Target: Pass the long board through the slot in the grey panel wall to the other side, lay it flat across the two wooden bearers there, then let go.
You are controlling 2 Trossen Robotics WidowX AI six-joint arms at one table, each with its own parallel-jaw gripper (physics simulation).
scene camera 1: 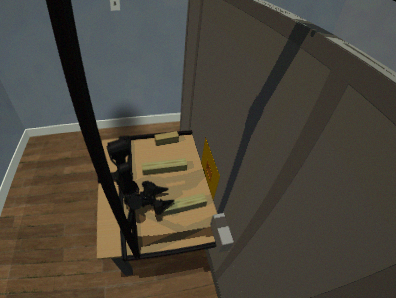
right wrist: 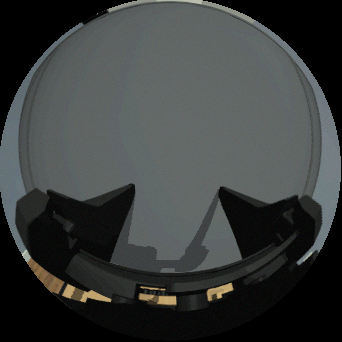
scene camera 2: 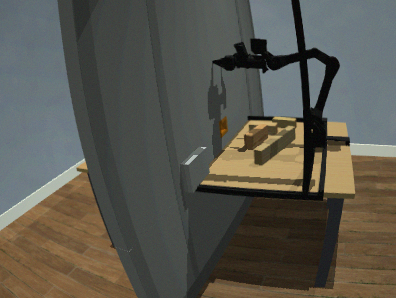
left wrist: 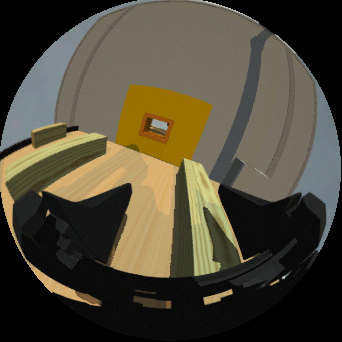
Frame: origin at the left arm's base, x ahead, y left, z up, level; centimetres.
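Seen in the pictures: left gripper, fingertip midpoint: (scene camera 1: 171, 194) (left wrist: 175, 188); right gripper, fingertip midpoint: (right wrist: 178, 190) (scene camera 2: 216, 60); right arm's base, origin of the base link: (scene camera 2: 319, 144).
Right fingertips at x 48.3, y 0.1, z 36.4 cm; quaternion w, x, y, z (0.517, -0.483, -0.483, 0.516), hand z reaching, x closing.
Observation:
A point is followed by its place in that frame.
A long pale board (scene camera 1: 194, 203) @(x 32.5, y -16.8, z 2.8 cm) (left wrist: 197, 220) @(x 20.6, y -14.2, z 2.7 cm) lies on the table below my left gripper (scene camera 1: 170, 196) @(x 22.2, y -11.1, z 4.4 cm) (left wrist: 175, 188) @(x 22.2, y -11.1, z 4.4 cm). The gripper is open and empty, with the board nearer its right finger in the left wrist view. A similar timber (scene camera 1: 165, 167) @(x 22.1, y 7.5, z 2.5 cm) (left wrist: 60, 156) @(x 20.9, y 7.3, z 1.8 cm) lies apart from it. The grey panel wall (scene camera 1: 300, 175) @(x 43.3, y -48.2, z 62.6 cm) (scene camera 2: 130, 150) @(x 48.3, y -64.2, z 22.4 cm) (left wrist: 175, 50) @(x 43.2, y 1.4, z 34.0 cm) (right wrist: 170, 100) @(x 48.2, y -1.1, z 44.9 cm) has an orange-framed slot (scene camera 2: 223, 126) @(x 47.0, y 1.9, z 5.9 cm) (left wrist: 159, 117) @(x 43.0, y -1.9, z 10.0 cm). Beyond it, a long timber (scene camera 2: 275, 145) @(x 72.8, y -8.5, z 2.2 cm) and a shorter reddish timber (scene camera 2: 256, 137) @(x 62.8, y -0.9, z 2.3 cm) lie on the table; which are bearers is unclear. My right gripper (scene camera 2: 215, 62) @(x 48.3, y 0.1, z 36.4 cm) (right wrist: 178, 190) @(x 48.3, y 0.1, z 36.4 cm) is open and empty, high beside the wall.
A yellow plate (scene camera 1: 212, 177) @(x 43.1, y -7.4, z 8.9 cm) (left wrist: 185, 115) @(x 43.1, y -8.5, z 12.8 cm) surrounds the slot. A small block (scene camera 1: 166, 138) @(x 25.6, y 29.6, z 2.7 cm) (left wrist: 49, 135) @(x 25.7, y 29.3, z 0.3 cm) lies at the far table edge. A pale block (scene camera 2: 284, 121) @(x 71.6, y 24.7, z 1.7 cm) lies at the back in scene camera 2. A light bracket (scene camera 1: 225, 235) @(x 40.7, y -37.7, z 8.1 cm) (scene camera 2: 195, 167) @(x 51.3, y -37.3, z 5.1 cm) juts from the wall. Dark posts stand at both tables.

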